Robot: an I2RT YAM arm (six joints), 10 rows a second.
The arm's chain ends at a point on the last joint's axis. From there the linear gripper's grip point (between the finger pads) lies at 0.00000 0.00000 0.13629 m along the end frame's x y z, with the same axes.
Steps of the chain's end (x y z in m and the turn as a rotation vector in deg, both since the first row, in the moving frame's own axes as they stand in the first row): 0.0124 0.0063 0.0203 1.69 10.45 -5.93; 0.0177 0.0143 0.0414 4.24 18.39 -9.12; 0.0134 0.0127 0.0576 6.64 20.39 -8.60; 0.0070 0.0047 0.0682 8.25 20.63 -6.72; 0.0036 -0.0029 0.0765 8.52 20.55 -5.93; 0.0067 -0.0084 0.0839 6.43 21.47 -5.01
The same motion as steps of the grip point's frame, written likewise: 0.0369 0.0010 0.0180 1.69 10.45 -5.93; 0.0597 0.0010 0.0341 4.24 18.39 -9.12; 0.0594 -0.0063 0.0482 6.64 20.39 -8.60; 0.0536 -0.0172 0.0581 8.25 20.63 -6.72; 0.0501 -0.0251 0.0664 8.52 20.55 -5.93; 0.0558 -0.0255 0.0736 6.43 21.47 -5.01
